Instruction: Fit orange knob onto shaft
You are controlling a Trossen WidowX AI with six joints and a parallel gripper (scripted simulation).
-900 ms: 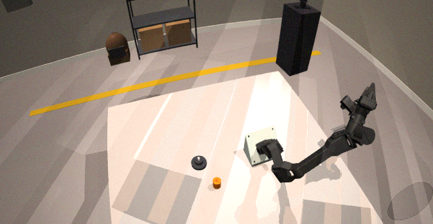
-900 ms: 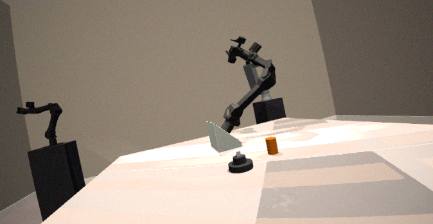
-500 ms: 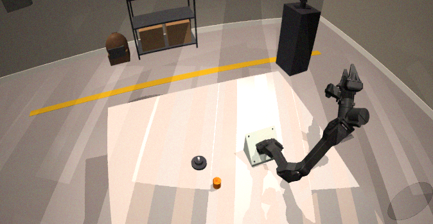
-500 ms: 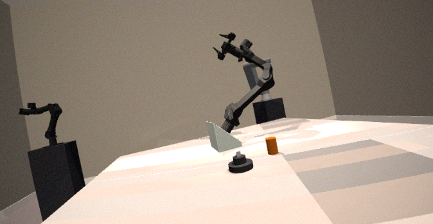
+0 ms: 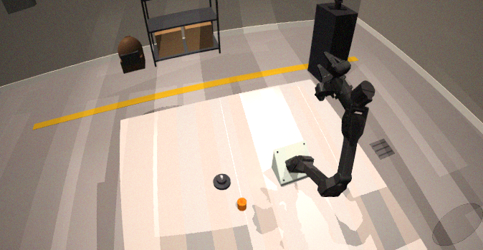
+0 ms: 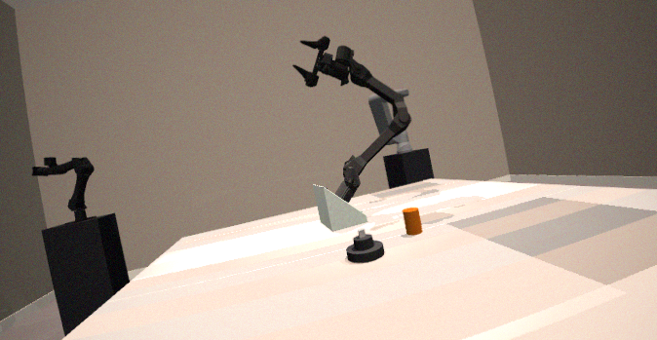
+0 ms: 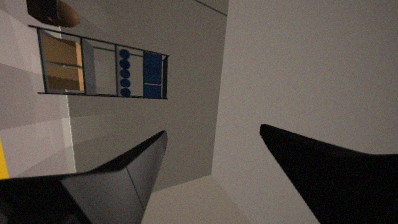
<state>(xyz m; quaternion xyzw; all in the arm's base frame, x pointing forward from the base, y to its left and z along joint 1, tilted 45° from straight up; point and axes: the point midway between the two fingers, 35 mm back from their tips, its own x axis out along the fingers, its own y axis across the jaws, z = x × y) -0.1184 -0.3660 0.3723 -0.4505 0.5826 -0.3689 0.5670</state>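
My gripper tip is 580 mm above the orange knob, 350 mm short of it and 100 mm to the right of it. The rest, counted from my gripper tip: round pedestal (590 mm below, 380 mm ahead, 60 mm to the right).
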